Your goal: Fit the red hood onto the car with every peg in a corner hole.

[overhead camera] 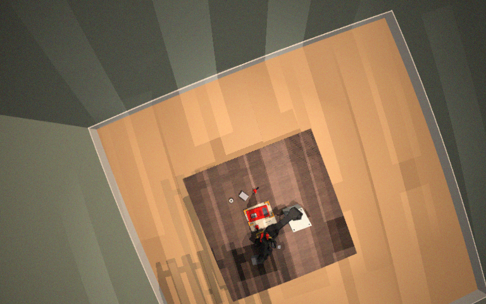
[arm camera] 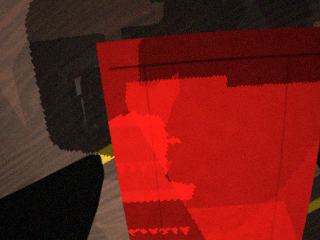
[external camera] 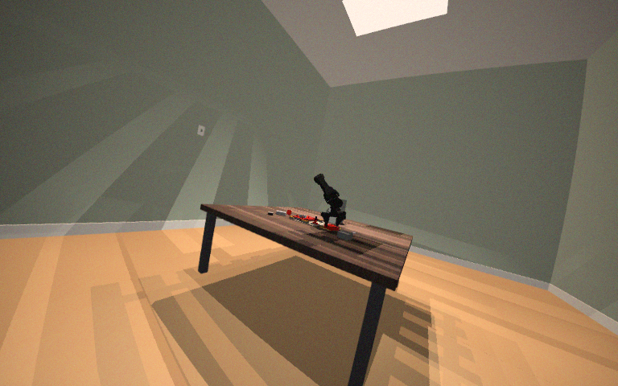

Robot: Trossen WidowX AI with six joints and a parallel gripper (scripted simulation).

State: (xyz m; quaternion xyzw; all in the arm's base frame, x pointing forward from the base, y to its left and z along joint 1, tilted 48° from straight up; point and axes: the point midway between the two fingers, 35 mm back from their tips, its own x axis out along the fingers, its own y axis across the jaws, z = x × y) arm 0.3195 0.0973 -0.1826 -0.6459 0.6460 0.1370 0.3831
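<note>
Now: the jig 22 cm to the right of my gripper tip. From my gripper tip the other things lie so: red hood 1 cm above.
</note>
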